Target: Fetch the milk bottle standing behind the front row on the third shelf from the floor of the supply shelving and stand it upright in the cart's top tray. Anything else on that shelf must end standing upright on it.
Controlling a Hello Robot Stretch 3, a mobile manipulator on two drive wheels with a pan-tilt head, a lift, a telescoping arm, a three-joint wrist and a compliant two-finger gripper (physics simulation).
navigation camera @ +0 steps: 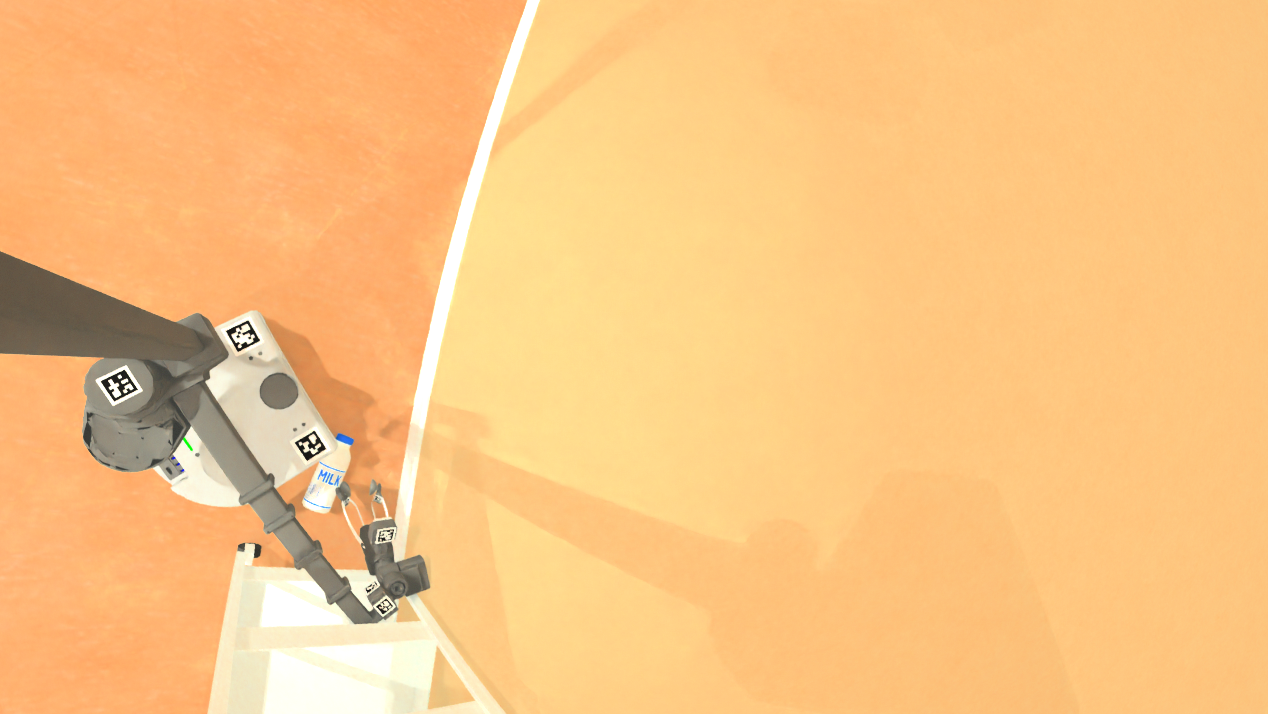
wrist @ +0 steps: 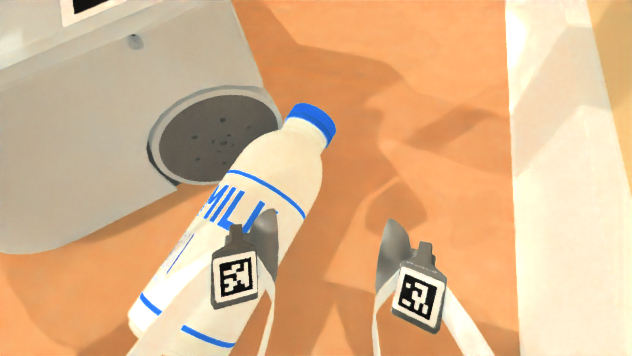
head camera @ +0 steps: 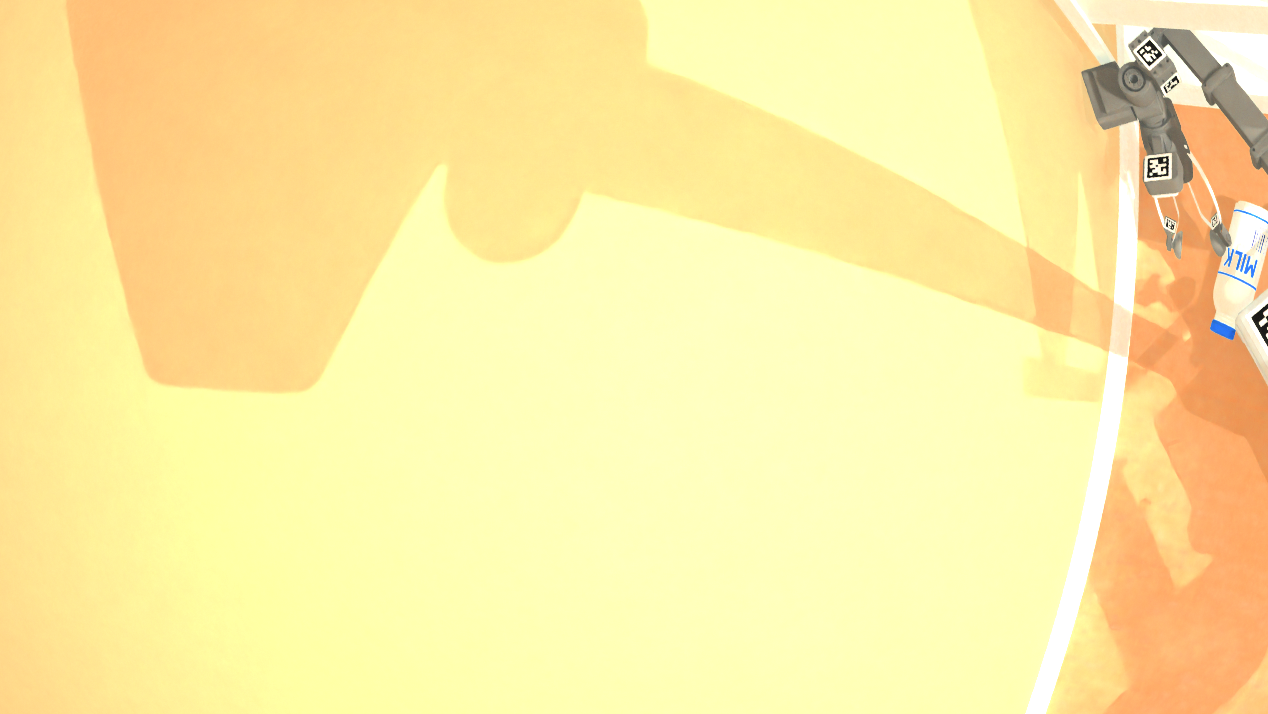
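Seen in the pictures: gripper, fingertip midpoint: [navigation camera: 356, 482] [wrist: 328, 238] [head camera: 1201, 254]; robot's base, link origin: [navigation camera: 278, 388].
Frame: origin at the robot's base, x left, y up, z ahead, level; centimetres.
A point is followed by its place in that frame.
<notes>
The milk bottle [head camera: 1233, 288] @(x -21.2, y 6.8, z 2.1 cm) [navigation camera: 337, 458] @(x -20.4, y 6.7, z 2.9 cm) [wrist: 280, 165] @(x -22.3, y 6.5, z 3.1 cm) is white with blue lettering and a blue cap. It appears to lie tipped over on the orange floor beside the robot's base, cap pointing away from the wrist. My gripper [head camera: 1197, 242] @(x -28.1, y 5.8, z 3.6 cm) [navigation camera: 360, 489] @(x -28.1, y 5.8, z 3.6 cm) [wrist: 328, 238] @(x -28.1, y 5.8, z 3.6 cm) is open, with its fingers apart and nothing between them. In the wrist view its left finger overlaps the bottle's body, and its right finger stands well to the right of it. Whether the left finger touches the bottle cannot be told. The cart's top tray and the third shelf cannot be made out.
The robot's pale base [navigation camera: 257, 425] @(x -3.9, y 16.0, z -6.6 cm) [wrist: 60, 160] @(x -17.0, y 10.1, z -8.7 cm) is left of the bottle. A white frame with crossbars [navigation camera: 328, 635] @(x -36.9, y 43.2, z -14.9 cm) stands below the arm in the navigation view; whether it is shelving or cart is unclear. A white strip [head camera: 1097, 443] @(x -16.0, y 8.9, z 31.9 cm) [navigation camera: 452, 266] @(x 7.6, y 7.8, z 51.1 cm) [wrist: 555, 200] @(x -32.6, y 5.6, z 16.0 cm) edges the pale wall.
</notes>
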